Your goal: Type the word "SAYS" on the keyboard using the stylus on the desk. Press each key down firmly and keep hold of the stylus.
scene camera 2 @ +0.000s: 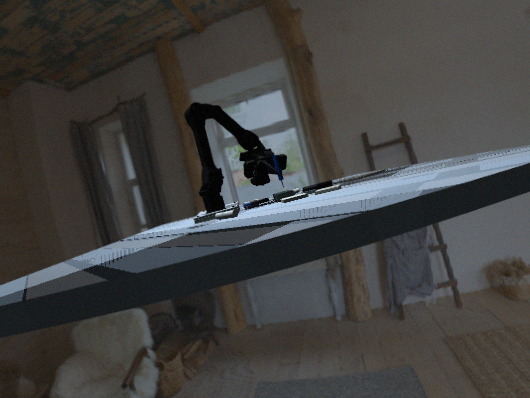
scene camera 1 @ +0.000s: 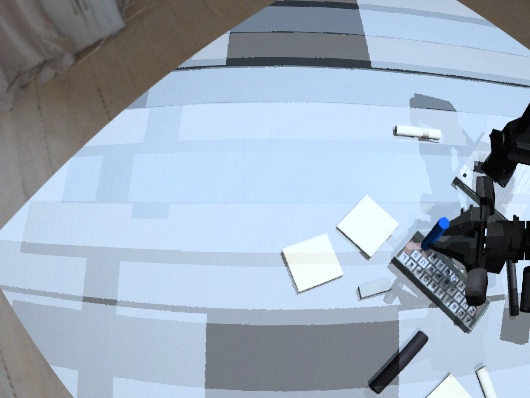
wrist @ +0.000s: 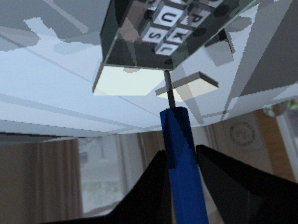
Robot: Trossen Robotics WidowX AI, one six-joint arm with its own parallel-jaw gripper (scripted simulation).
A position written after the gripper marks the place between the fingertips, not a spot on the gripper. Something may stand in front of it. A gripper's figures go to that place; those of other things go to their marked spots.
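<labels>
The gripper (scene camera 1: 430,239), 0.66 m from the lens. Dark cylinder (scene camera 1: 417,342), 0.70 m from the lens.
</labels>
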